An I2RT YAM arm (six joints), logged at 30 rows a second.
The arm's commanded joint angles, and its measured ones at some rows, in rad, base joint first. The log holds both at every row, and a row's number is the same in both.
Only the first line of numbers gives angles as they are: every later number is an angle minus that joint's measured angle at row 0.
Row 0, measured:
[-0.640, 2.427, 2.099, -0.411, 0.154, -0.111]
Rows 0 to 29, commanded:
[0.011, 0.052, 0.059, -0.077, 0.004, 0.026]
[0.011, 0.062, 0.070, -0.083, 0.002, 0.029]
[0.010, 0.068, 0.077, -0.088, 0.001, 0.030]
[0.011, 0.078, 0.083, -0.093, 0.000, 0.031]
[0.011, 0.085, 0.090, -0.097, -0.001, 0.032]
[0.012, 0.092, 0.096, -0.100, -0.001, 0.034]
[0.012, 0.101, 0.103, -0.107, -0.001, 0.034]
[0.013, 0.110, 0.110, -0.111, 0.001, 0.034]
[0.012, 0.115, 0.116, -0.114, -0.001, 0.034]
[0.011, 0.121, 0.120, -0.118, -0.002, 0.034]
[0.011, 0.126, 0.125, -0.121, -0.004, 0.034]
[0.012, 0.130, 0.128, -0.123, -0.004, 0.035]
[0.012, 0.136, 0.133, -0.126, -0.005, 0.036]
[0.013, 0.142, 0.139, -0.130, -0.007, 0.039]
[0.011, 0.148, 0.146, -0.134, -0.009, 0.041]
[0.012, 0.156, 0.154, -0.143, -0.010, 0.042]
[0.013, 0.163, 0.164, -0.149, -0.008, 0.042]
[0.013, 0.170, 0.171, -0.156, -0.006, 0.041]
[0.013, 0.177, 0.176, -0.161, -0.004, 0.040]
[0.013, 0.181, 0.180, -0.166, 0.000, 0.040]
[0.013, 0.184, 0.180, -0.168, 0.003, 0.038]
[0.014, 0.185, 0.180, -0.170, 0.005, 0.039]
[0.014, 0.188, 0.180, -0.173, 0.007, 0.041]
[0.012, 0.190, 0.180, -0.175, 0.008, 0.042]
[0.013, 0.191, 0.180, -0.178, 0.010, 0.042]
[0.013, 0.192, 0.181, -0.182, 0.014, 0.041]
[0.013, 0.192, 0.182, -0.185, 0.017, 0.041]
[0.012, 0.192, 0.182, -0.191, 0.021, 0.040]
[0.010, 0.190, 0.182, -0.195, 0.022, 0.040]
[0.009, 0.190, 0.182, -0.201, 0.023, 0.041]
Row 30, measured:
[0.007, 0.160, 0.169, -0.143, 0.005, 0.033]
